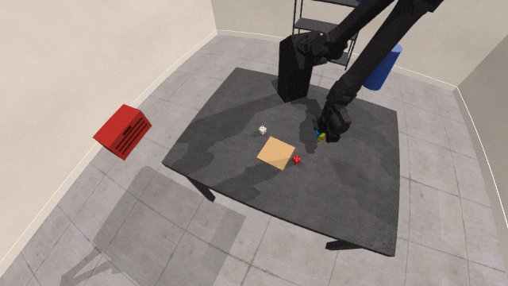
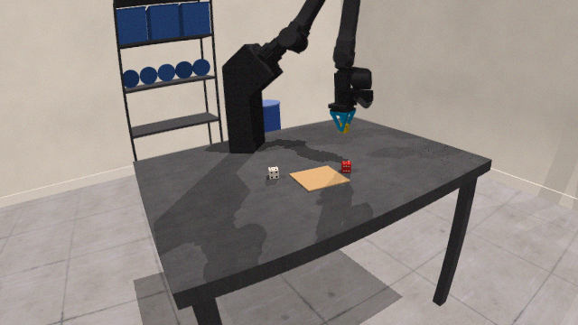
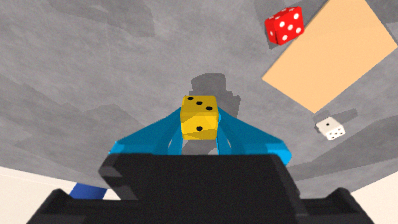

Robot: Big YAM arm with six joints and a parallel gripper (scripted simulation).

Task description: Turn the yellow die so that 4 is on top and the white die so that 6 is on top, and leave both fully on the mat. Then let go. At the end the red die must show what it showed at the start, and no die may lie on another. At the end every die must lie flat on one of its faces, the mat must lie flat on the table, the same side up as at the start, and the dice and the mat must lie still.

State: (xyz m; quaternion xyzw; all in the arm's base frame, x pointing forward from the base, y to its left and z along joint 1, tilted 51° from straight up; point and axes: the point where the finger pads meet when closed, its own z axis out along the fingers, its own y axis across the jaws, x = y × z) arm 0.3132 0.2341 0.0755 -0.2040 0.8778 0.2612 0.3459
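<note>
Now: hand 12 cm short of the red die, 10 cm above it and 4 cm to the left of it. Round my hand: tan mat (14 cm to the right, 14 cm ahead, 11 cm below); then white die (27 cm to the right, 10 cm below, 8 cm ahead); then yellow die (right at my hand).
</note>
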